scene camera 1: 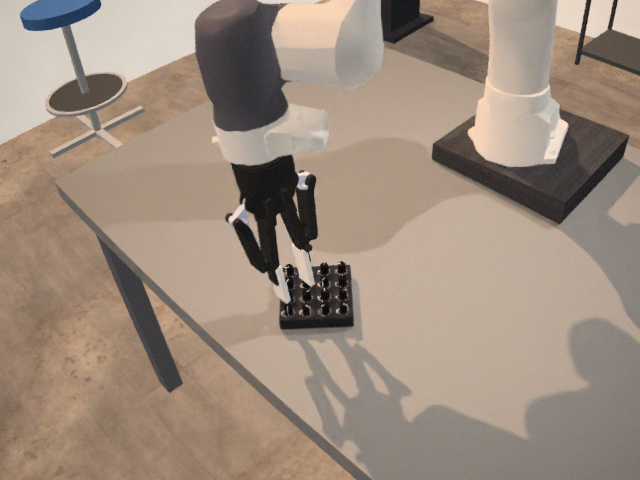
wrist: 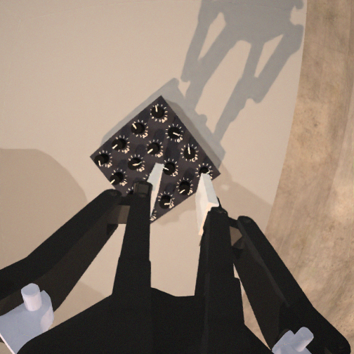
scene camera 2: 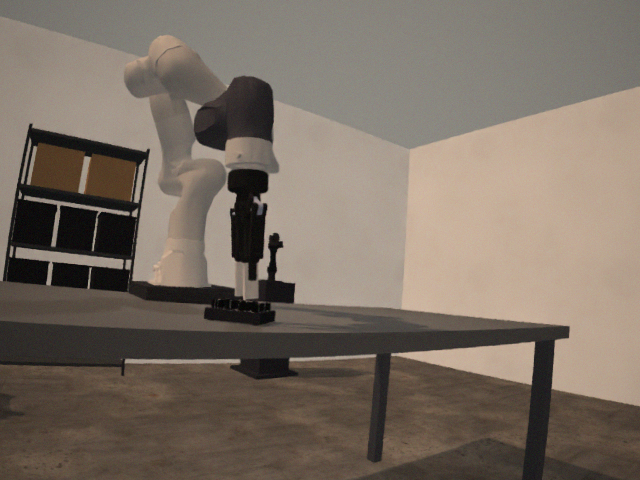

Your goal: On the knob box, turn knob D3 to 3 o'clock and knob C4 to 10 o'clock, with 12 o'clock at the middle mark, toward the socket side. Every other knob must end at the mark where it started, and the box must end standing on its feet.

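Note:
The black knob box [scene camera 1: 316,321] [scene camera 2: 239,314] [wrist: 156,130] stands flat on its feet, with rows of black knobs on top. In the wrist view its labels are small; knob D3 [wrist: 184,186] appears between the fingers, its white pointer toward the lower left of the view. Knob C4 [wrist: 189,152] appears just beyond the fingertips, its pointer toward the top of the view. My gripper [scene camera 1: 296,292] [scene camera 2: 245,298] [wrist: 179,181] points down, partly open, with a gap between its white fingertips and nothing gripped. The tips are close above the box; the fingers hide some knobs in the wrist view.
The box stands on the grey table [scene camera 1: 439,289] [scene camera 2: 465,328], near the edge with the wooden floor beyond. The arm's dark base block [scene camera 1: 560,204] [scene camera 2: 180,293] is on the table farther back. A blue stool [scene camera 1: 61,14], a shelf rack [scene camera 2: 82,193] and a dark pedestal [scene camera 2: 266,365] stand off the table.

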